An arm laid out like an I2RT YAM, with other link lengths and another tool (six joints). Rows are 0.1 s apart.
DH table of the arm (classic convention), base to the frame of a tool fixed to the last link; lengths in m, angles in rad. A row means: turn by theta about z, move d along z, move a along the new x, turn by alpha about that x. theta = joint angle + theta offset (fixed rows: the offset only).
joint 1: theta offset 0  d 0.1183  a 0.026  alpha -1.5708
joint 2: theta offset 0  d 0  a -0.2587  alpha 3.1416
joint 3: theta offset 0.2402  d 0  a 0.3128  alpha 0
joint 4: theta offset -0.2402  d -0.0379  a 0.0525  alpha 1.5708
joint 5: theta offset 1.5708  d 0.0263  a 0  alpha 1.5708
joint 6: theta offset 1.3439  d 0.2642  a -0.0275  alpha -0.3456
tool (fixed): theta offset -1.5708  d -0.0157  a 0  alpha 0
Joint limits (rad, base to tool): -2.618..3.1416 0..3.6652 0..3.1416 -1.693..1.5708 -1.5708..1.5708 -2.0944..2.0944
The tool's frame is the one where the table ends.
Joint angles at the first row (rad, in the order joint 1, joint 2, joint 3, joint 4, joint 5, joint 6):
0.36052 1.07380 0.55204 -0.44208 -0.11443 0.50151
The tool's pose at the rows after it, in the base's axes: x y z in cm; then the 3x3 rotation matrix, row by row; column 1 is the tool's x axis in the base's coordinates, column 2 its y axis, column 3 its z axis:
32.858 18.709 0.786; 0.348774 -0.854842 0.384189; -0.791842 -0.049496 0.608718; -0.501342 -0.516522 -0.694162
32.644 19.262 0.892; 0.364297 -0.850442 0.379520; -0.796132 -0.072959 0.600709; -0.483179 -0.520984 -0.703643
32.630 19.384 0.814; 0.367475 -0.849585 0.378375; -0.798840 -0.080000 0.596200; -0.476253 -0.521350 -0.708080
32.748 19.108 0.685; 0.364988 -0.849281 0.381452; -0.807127 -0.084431 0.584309; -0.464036 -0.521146 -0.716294
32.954 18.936 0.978; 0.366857 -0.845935 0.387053; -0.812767 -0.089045 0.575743; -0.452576 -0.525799 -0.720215
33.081 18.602 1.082; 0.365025 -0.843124 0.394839; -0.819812 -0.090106 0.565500; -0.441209 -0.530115 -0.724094
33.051 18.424 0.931; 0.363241 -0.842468 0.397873; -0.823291 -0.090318 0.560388; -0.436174 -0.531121 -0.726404
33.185 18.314 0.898; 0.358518 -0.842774 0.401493; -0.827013 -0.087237 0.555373; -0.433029 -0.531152 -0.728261
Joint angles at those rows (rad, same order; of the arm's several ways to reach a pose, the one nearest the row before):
0.38167 1.09016 0.56045 -0.44482 -0.10412 0.50439
0.41646 1.09822 0.57042 -0.44793 -0.07594 0.50871
0.42649 1.10557 0.57370 -0.44605 -0.06561 0.50988
0.42780 1.11256 0.57658 -0.44715 -0.05127 0.50640
0.42923 1.11292 0.58575 -0.45477 -0.03895 0.50162
0.42833 1.10914 0.58608 -0.45788 -0.02571 0.49854
0.42873 1.10713 0.58003 -0.45446 -0.01911 0.49834
0.42901 1.11298 0.58306 -0.45272 -0.01276 0.50160

